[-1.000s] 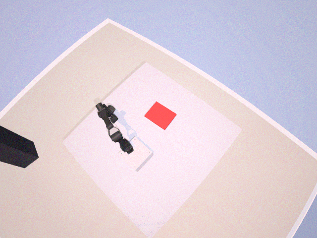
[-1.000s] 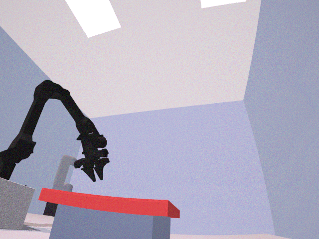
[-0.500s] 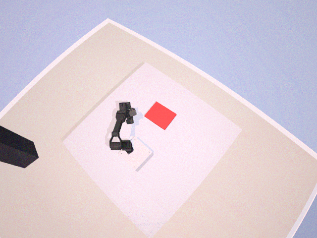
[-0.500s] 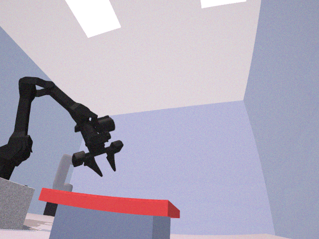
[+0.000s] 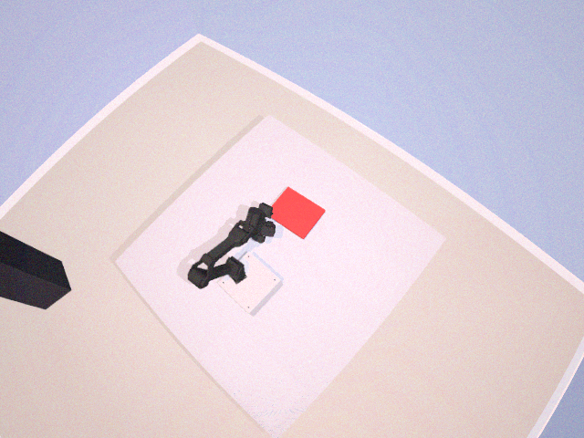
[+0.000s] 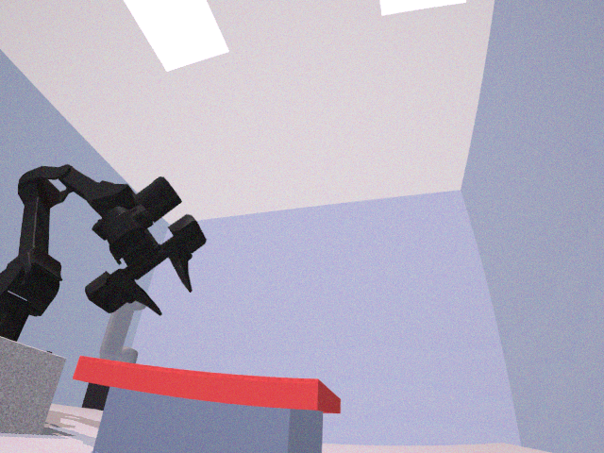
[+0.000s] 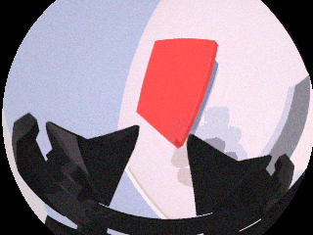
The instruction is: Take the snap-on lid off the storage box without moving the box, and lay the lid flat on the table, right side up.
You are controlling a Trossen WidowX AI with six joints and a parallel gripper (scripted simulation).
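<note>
The red lid lies 130 mm ahead of my gripper tip and 110 mm below it. Round my gripper tip: storage box (150 mm below, 130 mm ahead).
</note>
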